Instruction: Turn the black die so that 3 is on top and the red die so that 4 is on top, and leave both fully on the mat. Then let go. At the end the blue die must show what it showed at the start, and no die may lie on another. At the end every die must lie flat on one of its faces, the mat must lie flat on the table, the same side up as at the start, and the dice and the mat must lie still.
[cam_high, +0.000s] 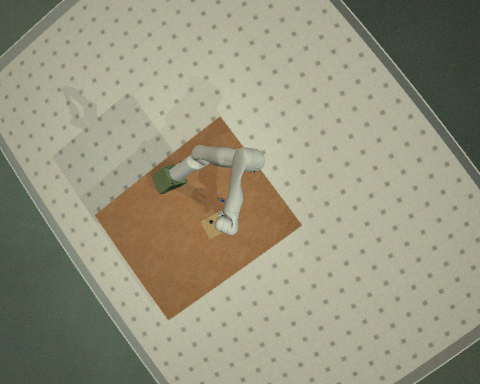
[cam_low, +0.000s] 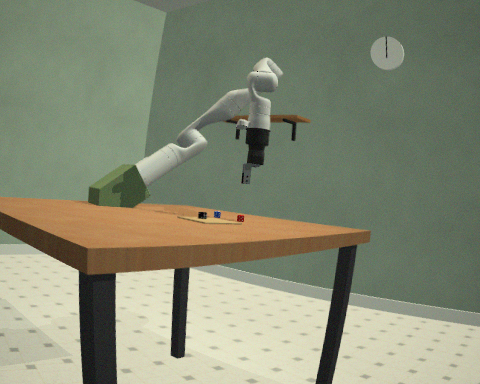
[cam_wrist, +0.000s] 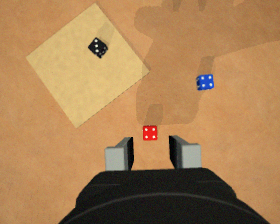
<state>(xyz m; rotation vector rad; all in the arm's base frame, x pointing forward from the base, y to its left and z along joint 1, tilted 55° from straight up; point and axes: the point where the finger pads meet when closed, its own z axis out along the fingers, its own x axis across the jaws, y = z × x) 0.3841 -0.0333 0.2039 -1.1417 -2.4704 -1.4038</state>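
My hand is 13 cm above the red die. From my hand the other things lie so: tan mat: 15 cm to the right, 14 cm below; then blue die: 11 cm behind, 13 cm below; then black die: 3 cm behind, 15 cm to the right, 13 cm below.
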